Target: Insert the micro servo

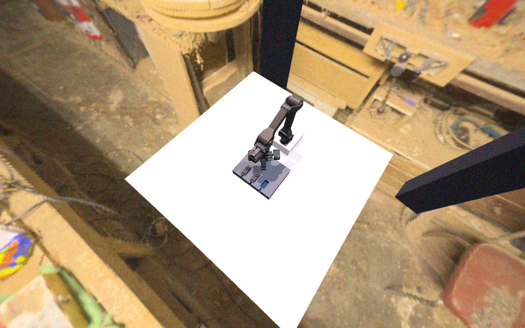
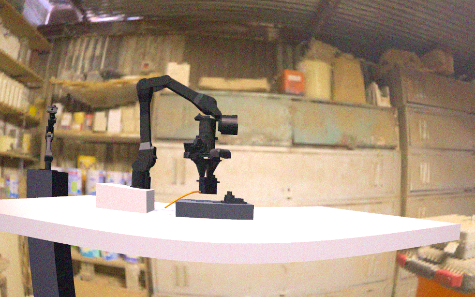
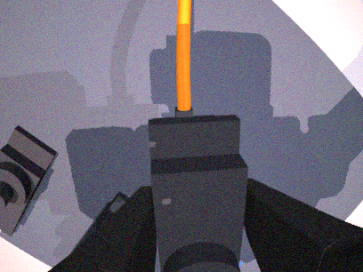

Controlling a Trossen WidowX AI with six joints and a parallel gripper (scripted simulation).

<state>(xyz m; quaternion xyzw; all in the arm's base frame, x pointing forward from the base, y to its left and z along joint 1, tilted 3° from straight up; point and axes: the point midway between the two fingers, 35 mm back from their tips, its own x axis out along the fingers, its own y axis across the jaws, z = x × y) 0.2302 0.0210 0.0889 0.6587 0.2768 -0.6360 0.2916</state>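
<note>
Now: the grey deck 1 cm behind my gripper tip, 1 cm to the left of it and 10 cm below it.
</note>
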